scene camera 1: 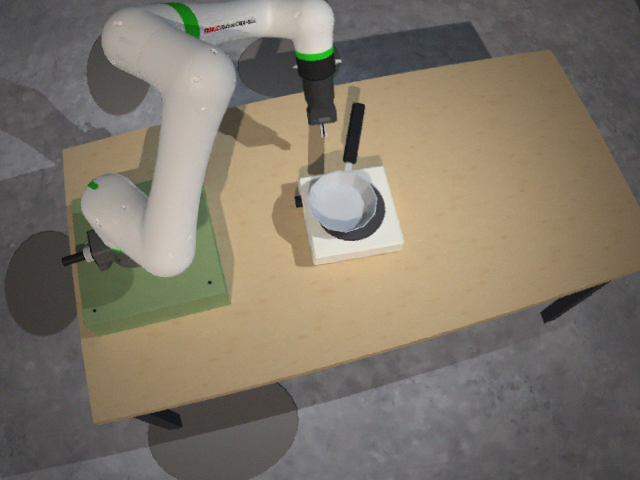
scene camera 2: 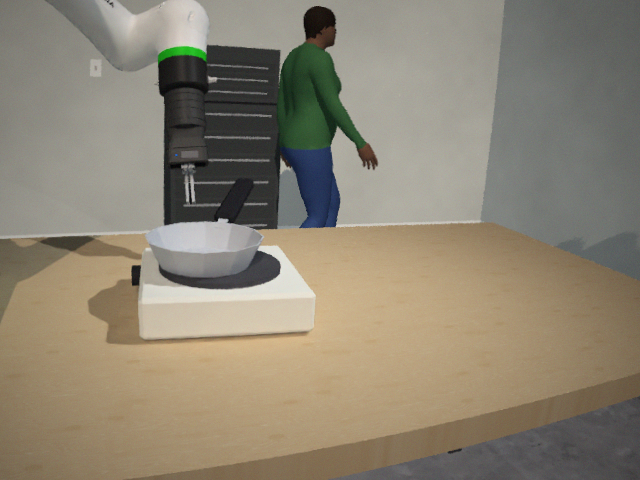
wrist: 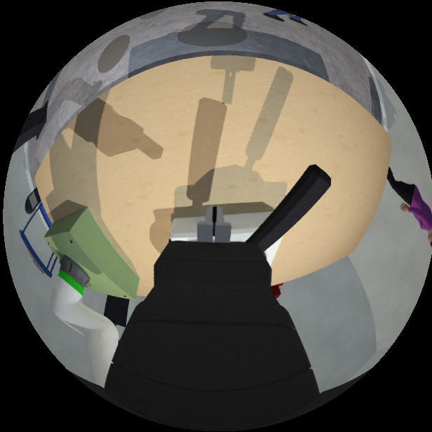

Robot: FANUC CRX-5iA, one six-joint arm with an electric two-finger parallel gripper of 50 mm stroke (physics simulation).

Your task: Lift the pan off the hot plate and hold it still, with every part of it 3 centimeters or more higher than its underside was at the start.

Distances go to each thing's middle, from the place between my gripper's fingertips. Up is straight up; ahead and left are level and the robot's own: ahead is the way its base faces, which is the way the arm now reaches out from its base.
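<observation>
With respect to the light grey pan (scene camera 2: 194,249), my hand is 10 mm above it, 10 mm short of it and 110 mm to the left of it. There is also the white hot plate (scene camera 2: 270,296), which I find 90 mm below my hand and 210 mm to the right of it.
</observation>
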